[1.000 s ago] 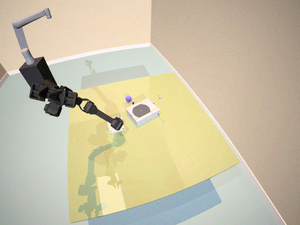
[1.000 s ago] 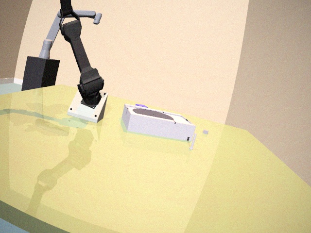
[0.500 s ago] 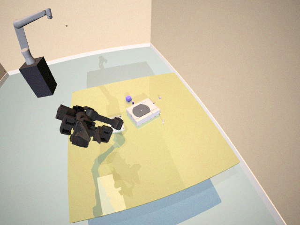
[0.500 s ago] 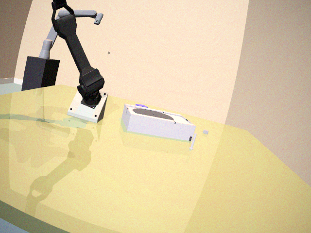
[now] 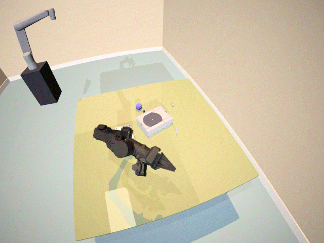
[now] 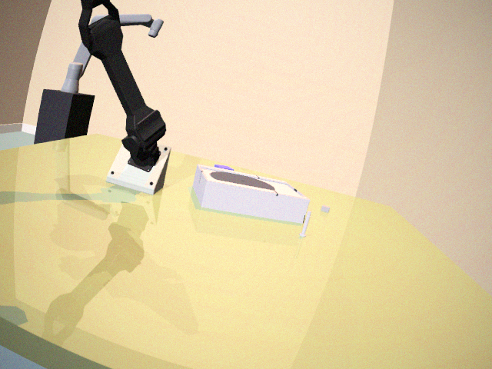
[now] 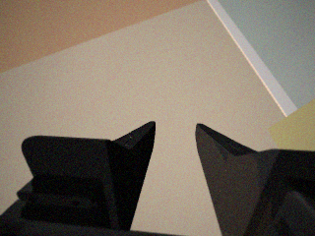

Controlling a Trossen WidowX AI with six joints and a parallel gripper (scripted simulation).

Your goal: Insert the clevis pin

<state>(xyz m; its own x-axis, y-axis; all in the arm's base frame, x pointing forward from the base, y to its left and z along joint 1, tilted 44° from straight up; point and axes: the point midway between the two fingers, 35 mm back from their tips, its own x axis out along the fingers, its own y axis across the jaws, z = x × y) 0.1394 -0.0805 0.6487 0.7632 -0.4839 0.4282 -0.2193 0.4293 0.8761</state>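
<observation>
My gripper tip is 19 cm short of the steel clevis pin, 50 cm to the right of it and 43 cm above it. Round my gripper tip: purple cube: 7 cm behind, 84 cm to the left, 44 cm below; aluminium disc: 2 cm ahead, 62 cm to the left, 40 cm below; rimmed steel tray: 4 cm ahead, 64 cm to the left, 42 cm below.
</observation>
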